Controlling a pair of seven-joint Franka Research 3 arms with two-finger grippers.
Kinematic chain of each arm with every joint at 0, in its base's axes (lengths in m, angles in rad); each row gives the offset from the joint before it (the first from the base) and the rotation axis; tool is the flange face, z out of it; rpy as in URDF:
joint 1: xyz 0 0 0.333 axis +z
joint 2: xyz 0 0 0 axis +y
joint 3: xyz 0 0 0.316 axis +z
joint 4: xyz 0.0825 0 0 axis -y
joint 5: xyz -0.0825 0 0.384 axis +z
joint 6: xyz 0 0 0 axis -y
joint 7: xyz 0.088 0 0 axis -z
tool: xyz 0 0 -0.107 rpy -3.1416 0 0
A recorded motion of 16 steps. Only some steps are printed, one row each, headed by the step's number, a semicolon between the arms.
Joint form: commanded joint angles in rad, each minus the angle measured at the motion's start. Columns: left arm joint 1, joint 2, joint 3, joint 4, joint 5, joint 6, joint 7; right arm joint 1, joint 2, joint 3, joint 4, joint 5, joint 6, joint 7.
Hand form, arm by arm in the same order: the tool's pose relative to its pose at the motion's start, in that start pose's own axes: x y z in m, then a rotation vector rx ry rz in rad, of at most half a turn. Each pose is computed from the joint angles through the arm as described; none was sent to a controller.
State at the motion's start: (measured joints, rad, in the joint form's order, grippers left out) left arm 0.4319 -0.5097 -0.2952 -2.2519 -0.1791 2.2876 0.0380; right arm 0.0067 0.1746 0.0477 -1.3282 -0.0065 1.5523 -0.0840
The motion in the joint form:
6: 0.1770 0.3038 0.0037 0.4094 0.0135 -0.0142 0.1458; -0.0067 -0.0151 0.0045 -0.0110 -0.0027 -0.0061 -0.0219
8: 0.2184 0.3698 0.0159 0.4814 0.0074 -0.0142 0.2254; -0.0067 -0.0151 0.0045 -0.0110 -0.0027 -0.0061 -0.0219
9: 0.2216 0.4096 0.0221 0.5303 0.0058 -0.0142 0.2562; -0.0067 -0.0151 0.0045 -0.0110 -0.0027 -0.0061 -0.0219
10: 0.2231 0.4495 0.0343 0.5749 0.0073 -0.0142 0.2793; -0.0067 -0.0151 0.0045 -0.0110 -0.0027 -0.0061 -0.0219
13: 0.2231 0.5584 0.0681 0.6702 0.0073 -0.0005 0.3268; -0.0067 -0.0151 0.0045 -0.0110 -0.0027 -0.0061 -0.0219
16: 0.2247 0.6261 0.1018 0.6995 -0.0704 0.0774 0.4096; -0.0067 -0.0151 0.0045 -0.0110 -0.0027 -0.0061 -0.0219
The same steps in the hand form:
6: 0.1165 -0.0998 -0.0143 0.0216 0.1065 -0.0023; -0.0051 0.0012 -0.0036 -0.0026 -0.0022 -0.0197
8: 0.1314 -0.1374 -0.0101 0.0335 0.1189 0.0217; -0.0051 0.0012 -0.0036 -0.0026 -0.0022 -0.0197
9: 0.1423 -0.1481 -0.0086 0.0311 0.1316 0.0399; -0.0051 0.0012 -0.0036 -0.0026 -0.0022 -0.0197
10: 0.1513 -0.1620 -0.0050 0.0330 0.1395 0.0478; -0.0051 0.0012 -0.0036 -0.0026 -0.0022 -0.0197
13: 0.1682 -0.1992 0.0181 0.0364 0.1478 0.0514; -0.0051 0.0012 -0.0036 -0.0026 -0.0022 -0.0197
16: 0.1735 -0.2322 0.0396 0.0187 0.2077 0.0428; -0.0051 0.0012 -0.0036 -0.0026 -0.0022 -0.0197

